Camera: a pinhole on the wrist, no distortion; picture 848 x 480 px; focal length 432.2 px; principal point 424.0 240.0 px. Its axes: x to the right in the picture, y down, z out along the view. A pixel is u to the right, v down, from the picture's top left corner.
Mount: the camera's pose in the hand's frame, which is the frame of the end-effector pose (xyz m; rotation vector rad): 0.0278 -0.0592 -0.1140 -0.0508 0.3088 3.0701
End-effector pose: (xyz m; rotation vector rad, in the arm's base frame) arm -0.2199 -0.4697 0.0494 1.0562 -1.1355 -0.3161
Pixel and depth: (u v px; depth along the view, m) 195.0 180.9 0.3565
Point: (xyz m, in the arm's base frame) -0.3406 -0.7092 0.2186
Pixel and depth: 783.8 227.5 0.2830
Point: -0.4490 -0.3936 -0.0569
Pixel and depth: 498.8 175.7 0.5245
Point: -0.6123 -0.5545 0.1209
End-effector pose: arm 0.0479 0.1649 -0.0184 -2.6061 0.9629 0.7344
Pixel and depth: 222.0 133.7 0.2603
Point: 0.0615 0.1054 -0.2124
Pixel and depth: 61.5 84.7 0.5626
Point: 0.0677 -0.0962 -0.6511
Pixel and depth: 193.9 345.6 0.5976
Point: 0.1347 0.2782 -0.6140
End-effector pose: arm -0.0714 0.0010 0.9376 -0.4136 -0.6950 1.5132
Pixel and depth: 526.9 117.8 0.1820
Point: -0.1265 -0.0237 0.9547
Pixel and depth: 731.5 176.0 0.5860
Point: -0.4404 -0.4575 1.0865
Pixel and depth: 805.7 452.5 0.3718
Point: -0.1111 -0.3677 1.1862
